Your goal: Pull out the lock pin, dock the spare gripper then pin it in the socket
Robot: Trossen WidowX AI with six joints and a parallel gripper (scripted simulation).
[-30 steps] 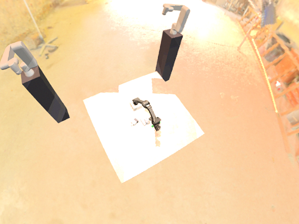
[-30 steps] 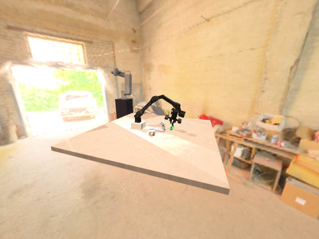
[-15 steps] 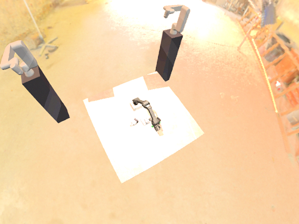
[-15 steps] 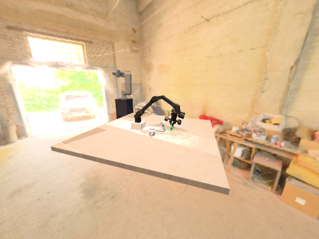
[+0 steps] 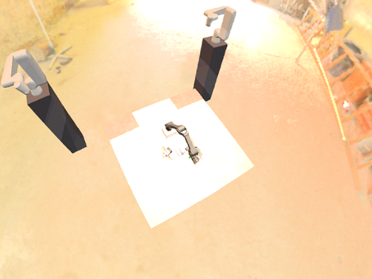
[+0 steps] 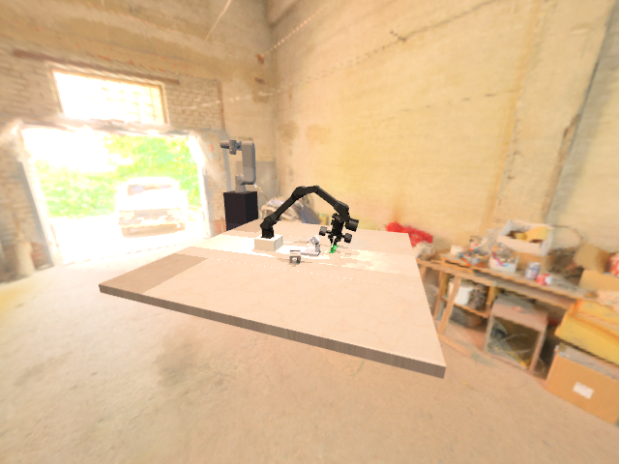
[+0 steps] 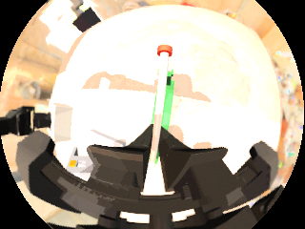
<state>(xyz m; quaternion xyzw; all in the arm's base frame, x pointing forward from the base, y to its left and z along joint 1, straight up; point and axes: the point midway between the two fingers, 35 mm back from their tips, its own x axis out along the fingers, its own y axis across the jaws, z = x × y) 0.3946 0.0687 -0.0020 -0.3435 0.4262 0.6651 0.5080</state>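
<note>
Right now the green strip is 2 cm to the left of my gripper tip and 1 cm below it. The rest, counted from my gripper tip: grey mount: 10 cm behind, 9 cm to the right, 2 cm above; spare gripper: 23 cm to the right, 15 cm behind, 1 cm below.
</note>
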